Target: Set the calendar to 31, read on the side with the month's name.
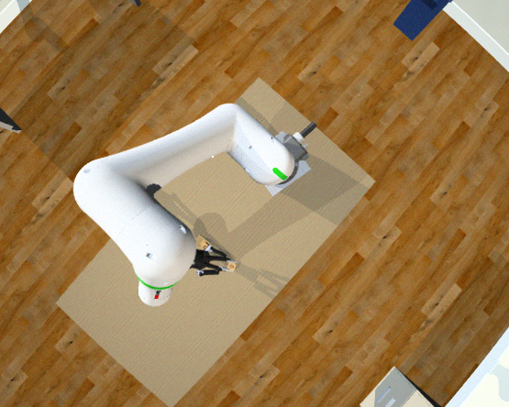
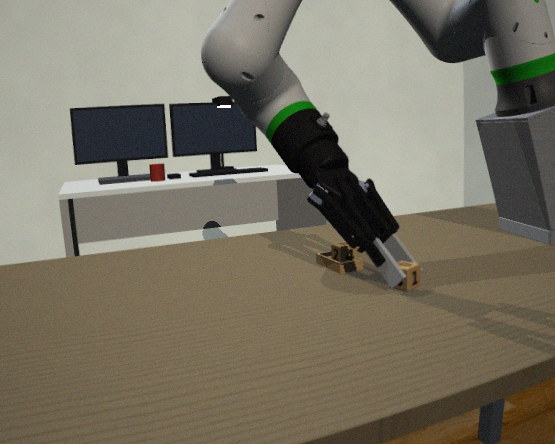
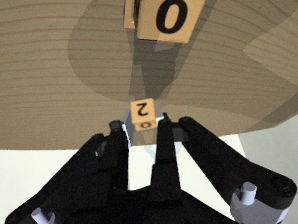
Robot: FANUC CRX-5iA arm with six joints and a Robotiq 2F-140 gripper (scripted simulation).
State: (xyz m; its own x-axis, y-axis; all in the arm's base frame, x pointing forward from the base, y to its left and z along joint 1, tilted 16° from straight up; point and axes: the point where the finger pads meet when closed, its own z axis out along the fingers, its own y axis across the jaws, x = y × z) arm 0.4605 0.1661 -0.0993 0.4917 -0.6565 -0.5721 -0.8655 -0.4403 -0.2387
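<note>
The wooden number cube is 2 cm to the left of my hand, 2 cm below it and 1 cm behind it. From my hand the other things lie so: small wooden tray 14 cm to the right, 3 cm below, 2 cm ahead.
</note>
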